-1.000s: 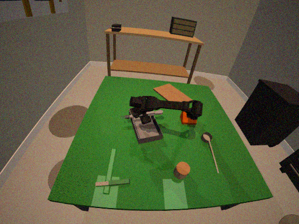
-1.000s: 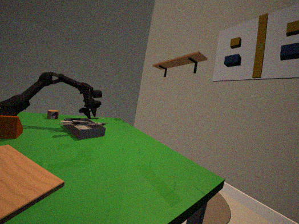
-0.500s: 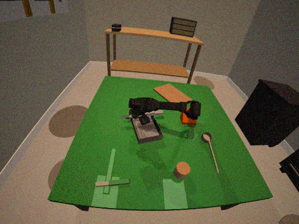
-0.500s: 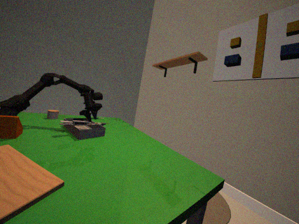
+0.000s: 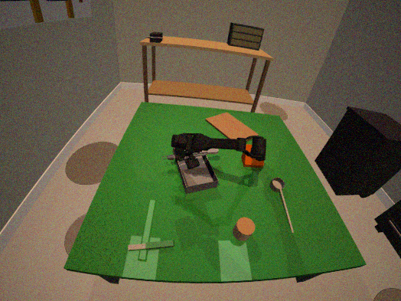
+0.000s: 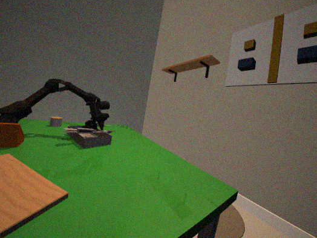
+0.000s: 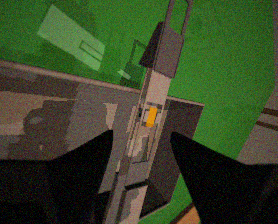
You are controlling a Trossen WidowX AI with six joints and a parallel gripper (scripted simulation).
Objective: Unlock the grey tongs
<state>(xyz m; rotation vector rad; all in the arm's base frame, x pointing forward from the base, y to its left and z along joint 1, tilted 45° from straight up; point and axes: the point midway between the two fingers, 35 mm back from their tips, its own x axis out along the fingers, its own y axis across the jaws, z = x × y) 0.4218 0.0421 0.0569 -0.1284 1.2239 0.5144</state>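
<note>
Now: the yellow lock piece 20 mm ahead of my gripper tip and 10 mm to the left of it. The rest, counted from my gripper tip: cork-topped jar (290 mm behind, 400 mm to the left, 30 mm below); wooden board (340 mm behind, 410 mm to the right, 50 mm below); roasting tin (60 mm behind, 40 mm to the left, 30 mm below).
</note>
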